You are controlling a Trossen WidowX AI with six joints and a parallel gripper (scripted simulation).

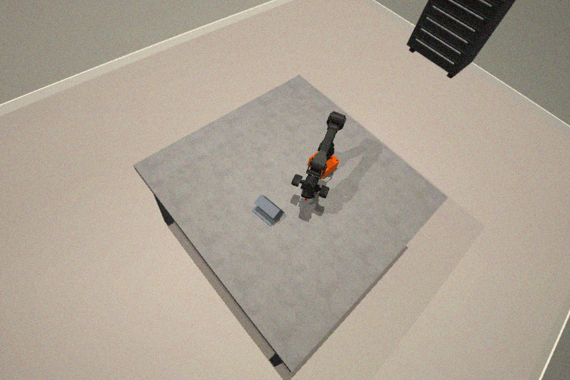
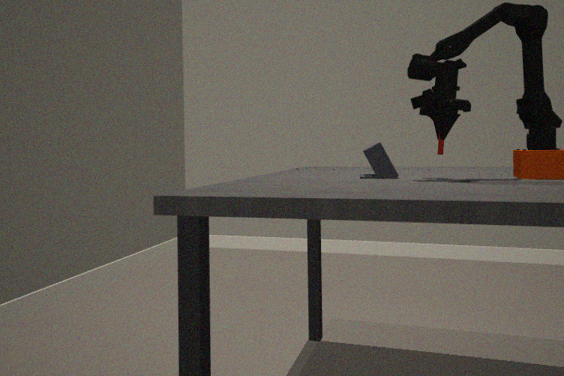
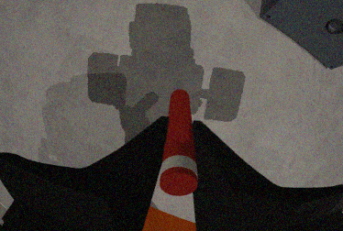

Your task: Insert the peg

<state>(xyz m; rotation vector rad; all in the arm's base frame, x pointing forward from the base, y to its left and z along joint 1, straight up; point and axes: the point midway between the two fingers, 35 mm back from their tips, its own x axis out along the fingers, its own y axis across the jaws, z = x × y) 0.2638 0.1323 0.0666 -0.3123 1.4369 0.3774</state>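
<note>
Right now the grey-blue sloped panel is 180 mm ahead of my gripper tip, 90 mm to the right of it and 70 mm below it. Also, from my gripper tip: round red peg (20 mm above).
</note>
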